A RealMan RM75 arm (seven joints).
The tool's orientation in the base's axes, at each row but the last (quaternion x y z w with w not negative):
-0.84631 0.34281 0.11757 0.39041
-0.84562 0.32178 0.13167 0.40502
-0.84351 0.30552 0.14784 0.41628
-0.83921 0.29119 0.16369 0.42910
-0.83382 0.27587 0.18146 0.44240
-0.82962 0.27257 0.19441 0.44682
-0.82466 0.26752 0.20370 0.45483
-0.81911 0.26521 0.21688 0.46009
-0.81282 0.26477 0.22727 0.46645
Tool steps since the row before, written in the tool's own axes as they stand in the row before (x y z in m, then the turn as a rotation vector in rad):
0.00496 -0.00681 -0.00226 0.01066 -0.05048 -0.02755
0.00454 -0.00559 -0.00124 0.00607 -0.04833 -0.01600
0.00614 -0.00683 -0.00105 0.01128 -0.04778 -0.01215
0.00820 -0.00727 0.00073 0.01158 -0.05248 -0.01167
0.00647 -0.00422 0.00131 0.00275 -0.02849 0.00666
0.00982 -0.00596 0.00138 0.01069 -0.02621 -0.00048
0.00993 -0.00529 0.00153 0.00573 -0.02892 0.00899
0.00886 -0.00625 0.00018 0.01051 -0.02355 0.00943
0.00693 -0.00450 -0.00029 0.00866 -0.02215 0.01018
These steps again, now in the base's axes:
0.00808 -0.00096 0.00315 0.03989 -0.00241 0.04270
0.00703 -0.00034 0.00195 0.03545 0.00749 0.03627
0.00908 -0.00005 0.00173 0.03913 0.00824 0.03096
0.01093 0.00110 -0.00018 0.04231 0.01070 0.03347
0.00760 0.00109 -0.00156 0.01944 0.01776 0.01305
0.01124 0.00113 -0.00250 0.02474 0.00847 0.01085
0.01086 0.00112 -0.00313 0.02172 0.01907 0.01070
0.01072 0.00080 -0.00141 0.02193 0.01599 0.00419
0.00817 0.00014 -0.00127 0.01953 0.01646 0.00409

